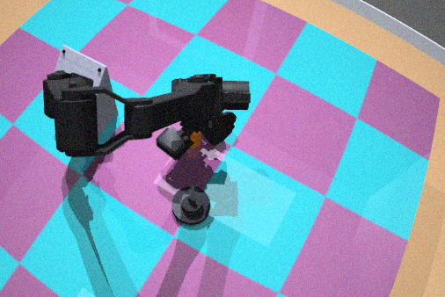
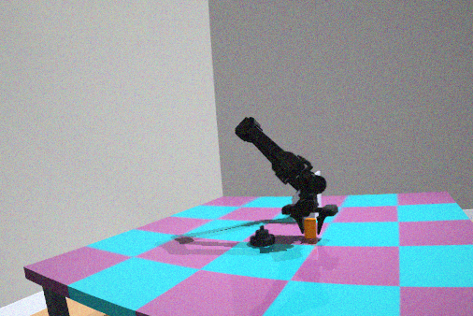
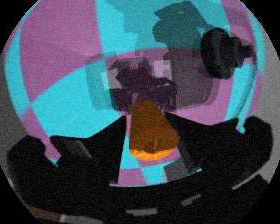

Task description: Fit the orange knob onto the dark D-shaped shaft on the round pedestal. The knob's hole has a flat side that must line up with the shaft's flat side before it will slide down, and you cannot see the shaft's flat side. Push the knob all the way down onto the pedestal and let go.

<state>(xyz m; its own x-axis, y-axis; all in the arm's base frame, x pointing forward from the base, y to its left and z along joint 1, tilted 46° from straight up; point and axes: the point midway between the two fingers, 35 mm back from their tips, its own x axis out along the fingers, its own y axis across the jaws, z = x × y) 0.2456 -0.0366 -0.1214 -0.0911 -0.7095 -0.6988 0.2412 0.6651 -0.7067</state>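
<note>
Now: gripper tip 70 mm short of the dark round pedestal, 150 mm to the left of it and 20 mm below it. Also, from my gripper tip: orange knob (20 mm above).
</note>
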